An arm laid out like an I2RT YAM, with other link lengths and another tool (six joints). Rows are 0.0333 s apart.
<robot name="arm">
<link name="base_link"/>
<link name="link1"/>
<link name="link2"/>
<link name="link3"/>
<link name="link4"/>
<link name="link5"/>
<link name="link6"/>
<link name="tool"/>
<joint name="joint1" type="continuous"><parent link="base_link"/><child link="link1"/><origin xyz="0.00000 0.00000 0.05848"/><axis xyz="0 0 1"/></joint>
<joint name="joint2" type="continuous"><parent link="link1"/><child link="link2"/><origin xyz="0.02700 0.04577 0.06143" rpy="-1.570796 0.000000 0.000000"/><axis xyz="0 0 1"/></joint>
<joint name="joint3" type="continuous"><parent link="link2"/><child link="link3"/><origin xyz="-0.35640 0.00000 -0.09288" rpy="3.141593 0.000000 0.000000"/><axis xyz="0 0 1"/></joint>
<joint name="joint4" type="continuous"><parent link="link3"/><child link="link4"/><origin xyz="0.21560 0.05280 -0.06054"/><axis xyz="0 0 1"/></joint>
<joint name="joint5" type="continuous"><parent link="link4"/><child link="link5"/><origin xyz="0.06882 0.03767 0.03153" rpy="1.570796 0.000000 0.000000"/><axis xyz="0 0 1"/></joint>
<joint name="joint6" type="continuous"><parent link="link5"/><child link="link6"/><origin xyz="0.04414 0.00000 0.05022" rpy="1.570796 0.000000 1.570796"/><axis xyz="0 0 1"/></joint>
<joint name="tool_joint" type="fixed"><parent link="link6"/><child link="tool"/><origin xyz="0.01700 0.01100 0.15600" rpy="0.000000 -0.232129 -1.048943"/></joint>
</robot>
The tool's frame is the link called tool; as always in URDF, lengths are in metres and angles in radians. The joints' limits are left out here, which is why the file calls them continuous.
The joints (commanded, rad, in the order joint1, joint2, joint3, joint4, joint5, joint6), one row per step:
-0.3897, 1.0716, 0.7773, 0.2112, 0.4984, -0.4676
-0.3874, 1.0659, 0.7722, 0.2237, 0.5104, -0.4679
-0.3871, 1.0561, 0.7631, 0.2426, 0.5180, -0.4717
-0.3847, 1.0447, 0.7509, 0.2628, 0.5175, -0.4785
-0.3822, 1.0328, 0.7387, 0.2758, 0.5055, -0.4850
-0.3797, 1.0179, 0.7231, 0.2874, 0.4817, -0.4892
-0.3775, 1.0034, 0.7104, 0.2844, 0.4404, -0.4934
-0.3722, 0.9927, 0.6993, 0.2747, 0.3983, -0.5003
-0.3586, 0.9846, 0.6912, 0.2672, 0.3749, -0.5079
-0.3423, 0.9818, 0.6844, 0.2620, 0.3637, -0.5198
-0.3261, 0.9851, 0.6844, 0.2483, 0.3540, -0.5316
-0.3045, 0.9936, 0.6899, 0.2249, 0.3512, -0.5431
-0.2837, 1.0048, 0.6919, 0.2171, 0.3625, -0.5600
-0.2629, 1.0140, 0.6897, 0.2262, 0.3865, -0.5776
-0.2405, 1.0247, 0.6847, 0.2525, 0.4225, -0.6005
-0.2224, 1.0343, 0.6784, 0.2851, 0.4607, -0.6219
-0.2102, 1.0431, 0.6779, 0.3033, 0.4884, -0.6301
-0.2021, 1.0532, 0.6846, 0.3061, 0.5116, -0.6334
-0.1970, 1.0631, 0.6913, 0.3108, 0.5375, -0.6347
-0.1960, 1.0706, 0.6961, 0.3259, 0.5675, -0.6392
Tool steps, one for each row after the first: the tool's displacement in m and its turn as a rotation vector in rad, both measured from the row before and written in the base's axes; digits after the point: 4 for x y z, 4 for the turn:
-0.0027, -0.0003, 0.0023, -0.0060, -0.0115, -0.0096
-0.0035, 0.0002, 0.0031, -0.0102, -0.0150, -0.0071
-0.0022, 0.0018, 0.0024, -0.0115, -0.0126, 0.0031
-0.0005, 0.0032, 0.0008, -0.0085, -0.0068, 0.0146
0.0005, 0.0049, -0.0003, -0.0065, -0.0070, 0.0263
0.0031, 0.0070, -0.0026, -0.0021, 0.0041, 0.0435
0.0046, 0.0078, -0.0045, -0.0006, 0.0141, 0.0475
0.0040, 0.0073, -0.0033, -0.0024, 0.0120, 0.0372
0.0040, 0.0059, -0.0035, -0.0055, 0.0164, 0.0278
0.0051, 0.0052, -0.0041, -0.0031, 0.0235, 0.0264
0.0062, 0.0053, -0.0053, -0.0006, 0.0322, 0.0251
0.0049, 0.0029, -0.0037, -0.0094, 0.0268, 0.0109
0.0031, 0.0012, -0.0008, -0.0156, 0.0134, -0.0015
0.0025, -0.0001, 0.0019, -0.0239, 0.0045, -0.0115
0.0011, -0.0014, 0.0030, -0.0234, -0.0022, -0.0184
0.0010, -0.0012, 0.0020, -0.0100, -0.0031, -0.0150
0.0011, -0.0017, 0.0011, -0.0038, 0.0030, -0.0149
0.0001, -0.0028, 0.0016, -0.0028, -0.0003, -0.0207
-0.0018, -0.0042, 0.0038, -0.0073, -0.0088, -0.0287

